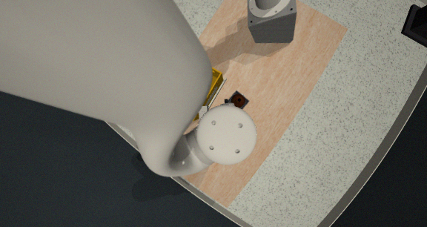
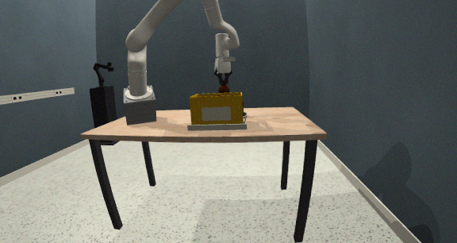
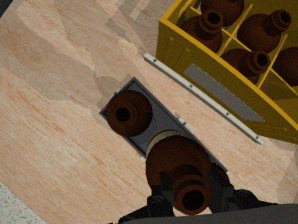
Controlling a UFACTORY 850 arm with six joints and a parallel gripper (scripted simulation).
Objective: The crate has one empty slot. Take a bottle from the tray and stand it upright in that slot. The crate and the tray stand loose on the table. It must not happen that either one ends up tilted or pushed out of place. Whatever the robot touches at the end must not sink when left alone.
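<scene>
My gripper is now 70 mm above the brown bottle. From my hand the other things lie so: dark tray (230 mm below); then yellow crate (40 mm behind, 220 mm to the right, 160 mm below).
</scene>
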